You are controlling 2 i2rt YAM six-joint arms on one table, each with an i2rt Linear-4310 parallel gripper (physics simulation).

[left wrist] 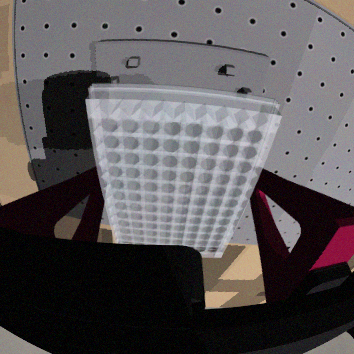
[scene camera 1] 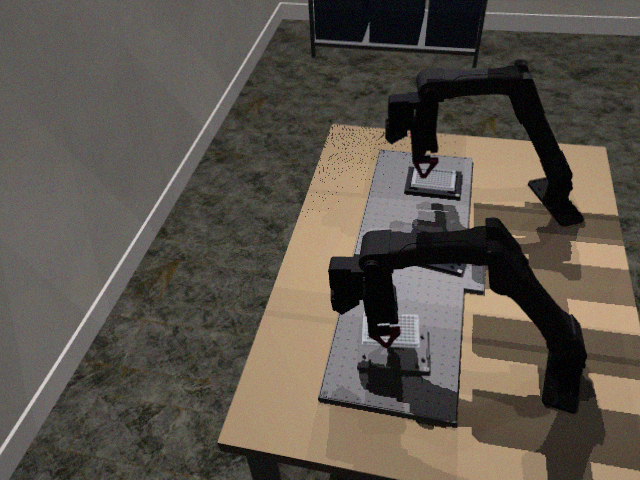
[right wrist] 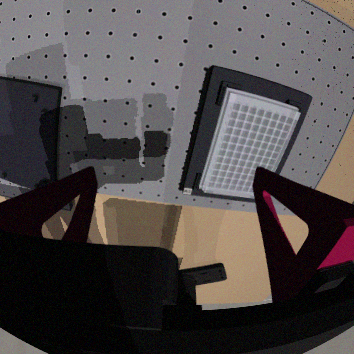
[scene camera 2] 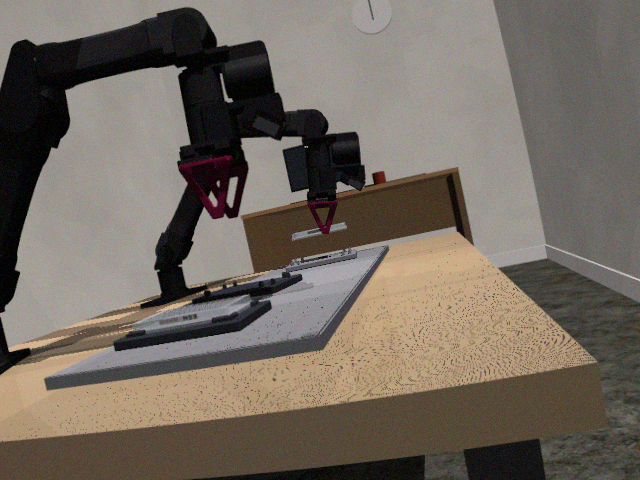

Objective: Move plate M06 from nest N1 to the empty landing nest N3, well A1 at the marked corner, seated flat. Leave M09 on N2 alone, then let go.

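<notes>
Plate M06 (scene camera 1: pixel 400 329) (scene camera 2: pixel 318 232) (left wrist: pixel 182 165), a clear well plate, hangs level in the air above the light grey nest N1 (scene camera 1: pixel 424 353) (scene camera 2: pixel 323 259) (left wrist: pixel 175 63). My left gripper (scene camera 1: pixel 385 334) (scene camera 2: pixel 323 218) (left wrist: pixel 176 173) is shut on its two long sides. The dark empty nest N3 (scene camera 1: pixel 453 269) (scene camera 2: pixel 242 288) (right wrist: pixel 24 130) lies in the middle of the board, mostly hidden by my left arm in scene camera 1. Plate M09 (scene camera 1: pixel 437 180) (scene camera 2: pixel 190 315) (right wrist: pixel 249 140) sits in the dark nest N2 (scene camera 1: pixel 432 193) (scene camera 2: pixel 190 334) (right wrist: pixel 207 123). My right gripper (scene camera 1: pixel 425 164) (scene camera 2: pixel 215 190) (right wrist: pixel 174 175) is open and empty, high above N2's near edge.
All three nests stand on a grey perforated board (scene camera 1: pixel 442 310) (scene camera 2: pixel 318 305) (left wrist: pixel 316 105) (right wrist: pixel 140 35) on a wooden table (scene camera 1: pixel 294 310) (scene camera 2: pixel 437 310). A wooden cabinet (scene camera 2: pixel 390 210) with a red object (scene camera 2: pixel 379 177) stands behind the table. A dark shelf unit (scene camera 1: pixel 311 29) stands on the floor.
</notes>
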